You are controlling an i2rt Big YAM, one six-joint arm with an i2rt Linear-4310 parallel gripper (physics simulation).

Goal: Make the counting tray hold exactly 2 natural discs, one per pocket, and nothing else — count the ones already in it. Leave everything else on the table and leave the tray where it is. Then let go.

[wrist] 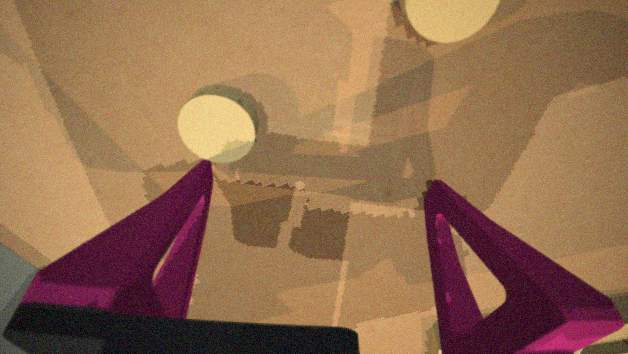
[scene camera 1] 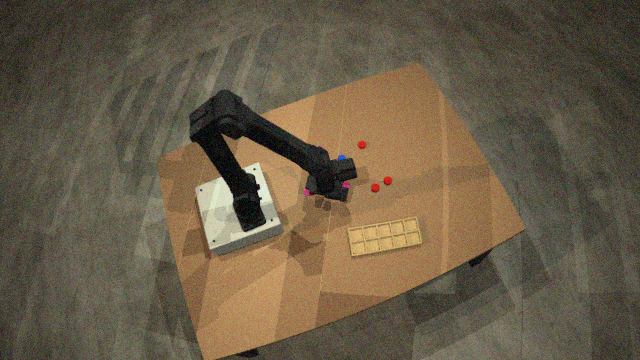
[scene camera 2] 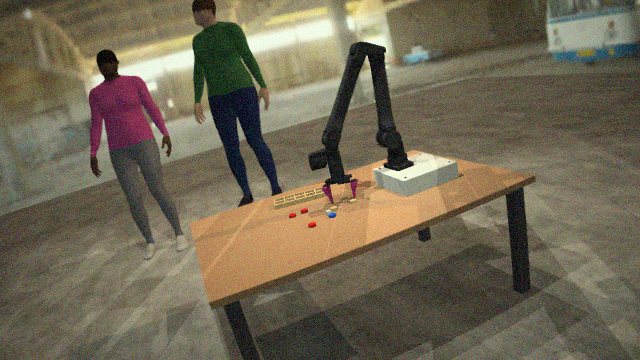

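Note:
My gripper (scene camera 1: pixel 326 189) (scene camera 2: pixel 342 199) (wrist: pixel 324 180) is open and empty, its magenta fingers pointing down over the table. In the wrist view one natural disc (wrist: pixel 216 127) (scene camera 2: pixel 353 200) lies flat just beyond the left fingertip, not between the fingers. A second natural disc (wrist: pixel 450 17) (scene camera 2: pixel 334 207) is partly cut off at the top edge. The counting tray (scene camera 1: pixel 385 237) (scene camera 2: pixel 300 200) has two rows of pockets and is as pale as the discs; I cannot tell whether any pocket holds a disc. The arm hides the natural discs in scene camera 1.
Three red discs, one (scene camera 1: pixel 361 144) (scene camera 2: pixel 312 225) apart and two (scene camera 1: pixel 387 180) (scene camera 2: pixel 304 211) (scene camera 1: pixel 375 188) (scene camera 2: pixel 292 215) close together, lie on the table. A blue piece (scene camera 1: pixel 341 157) (scene camera 2: pixel 332 215) lies near the gripper, with a small whitish piece (scene camera 2: pixel 328 212) beside it.

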